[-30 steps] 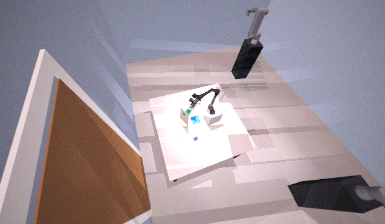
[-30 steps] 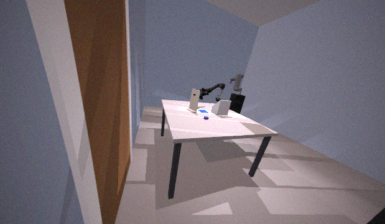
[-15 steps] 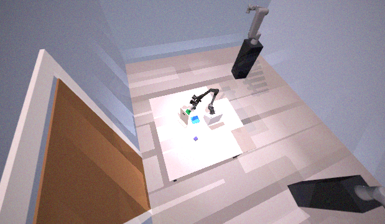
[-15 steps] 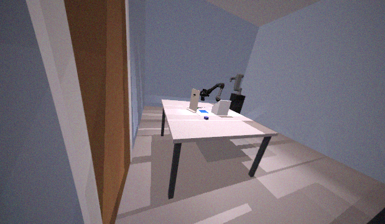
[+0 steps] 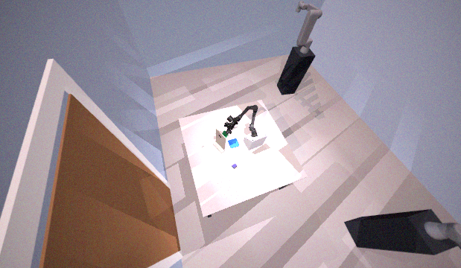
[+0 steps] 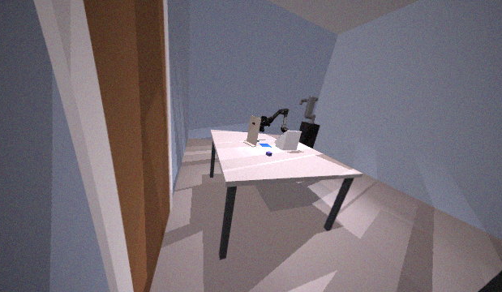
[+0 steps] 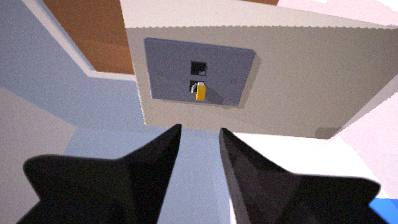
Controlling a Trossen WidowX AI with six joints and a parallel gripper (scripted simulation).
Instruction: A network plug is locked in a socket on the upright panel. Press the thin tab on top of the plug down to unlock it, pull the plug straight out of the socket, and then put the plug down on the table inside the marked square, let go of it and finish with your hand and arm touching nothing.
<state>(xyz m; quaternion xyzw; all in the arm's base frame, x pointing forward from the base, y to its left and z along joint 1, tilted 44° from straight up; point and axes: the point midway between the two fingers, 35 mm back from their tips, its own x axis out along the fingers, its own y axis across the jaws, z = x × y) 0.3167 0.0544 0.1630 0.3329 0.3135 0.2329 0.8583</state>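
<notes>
My gripper tip is now 6 cm short of the network plug and 3 cm to the right of it. Round my gripper tip: blue square: 24 cm below, 11 cm behind, 3 cm to the left; then beige panel: 9 cm below, 8 cm ahead, 3 cm to the left.
</notes>
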